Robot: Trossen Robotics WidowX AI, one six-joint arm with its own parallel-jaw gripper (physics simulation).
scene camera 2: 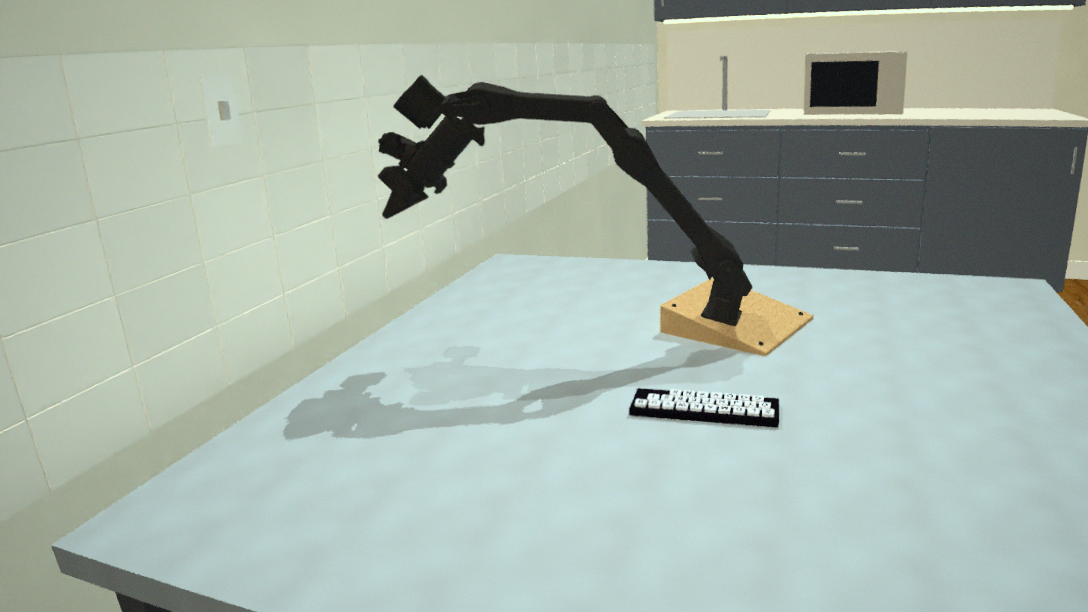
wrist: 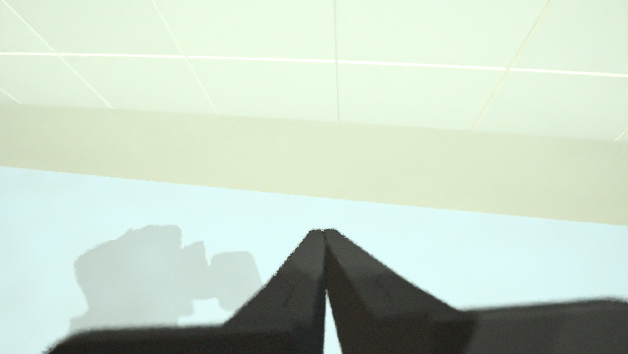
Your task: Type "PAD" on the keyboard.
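Seen in the pictures: gripper, fingertip midpoint: [scene camera 2: 384,217] [wrist: 322,241]; arm's base, link origin: [scene camera 2: 721,314].
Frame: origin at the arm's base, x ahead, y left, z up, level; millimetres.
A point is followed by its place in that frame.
Note:
A small black keyboard [scene camera 2: 703,408] @(x 331, y 41, z -21 mm) with white keys in several rows lies flat on the table, in front of the arm's base in the scene view. The key letters are too small to read surely. My gripper [scene camera 2: 386,215] @(x 266, y -517, z 219 mm) [wrist: 322,241] @(x 266, y -517, z 219 mm) is shut and empty, its fingertips together. It hangs high above the table's left part, far to the left of the keyboard, and tilts down toward the wall side. The keyboard does not show in the wrist view.
The blue-grey table [scene camera 2: 486,525] @(x 661, y -129, z -33 mm) [wrist: 475,260] @(x 128, y -587, z -33 mm) runs along a tiled wall [scene camera 2: 163,289] [wrist: 260,85] on the left. The arm stands on a wooden wedge base [scene camera 2: 684,321] @(x 49, y -57, z -1 mm). Grey cabinets [scene camera 2: 848,178] stand behind. The arm's shadow falls on the table.

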